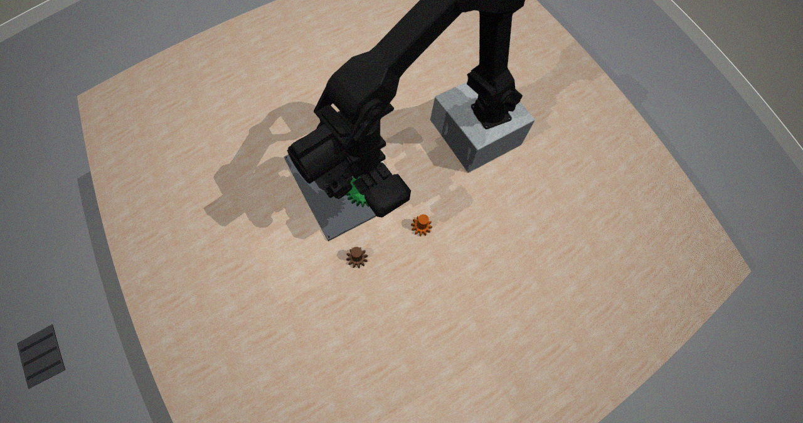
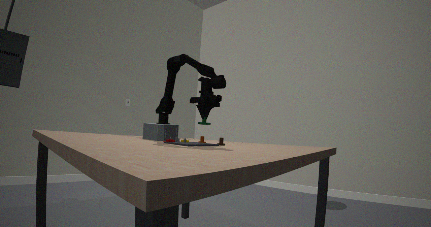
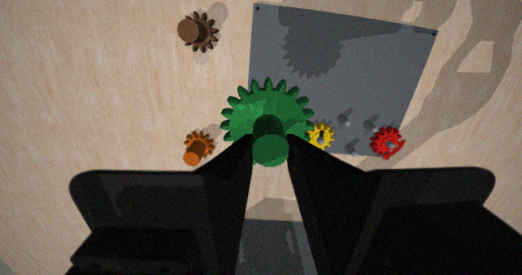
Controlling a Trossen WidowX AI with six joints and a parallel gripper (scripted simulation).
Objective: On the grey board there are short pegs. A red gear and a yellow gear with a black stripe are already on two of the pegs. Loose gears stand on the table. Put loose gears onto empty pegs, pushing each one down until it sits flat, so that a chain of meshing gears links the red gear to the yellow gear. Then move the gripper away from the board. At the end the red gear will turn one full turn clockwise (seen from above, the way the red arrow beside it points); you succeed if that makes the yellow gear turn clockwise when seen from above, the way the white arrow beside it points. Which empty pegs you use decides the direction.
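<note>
The red gear is 3 cm behind my gripper tip, 18 cm to the right of it and 11 cm below it. From my gripper tip the other things lie so: brown gear: 5 cm ahead, 8 cm to the left, 11 cm below; yellow gear: 4 cm behind, 8 cm to the right, 11 cm below; large green gear: 1 cm below.
</note>
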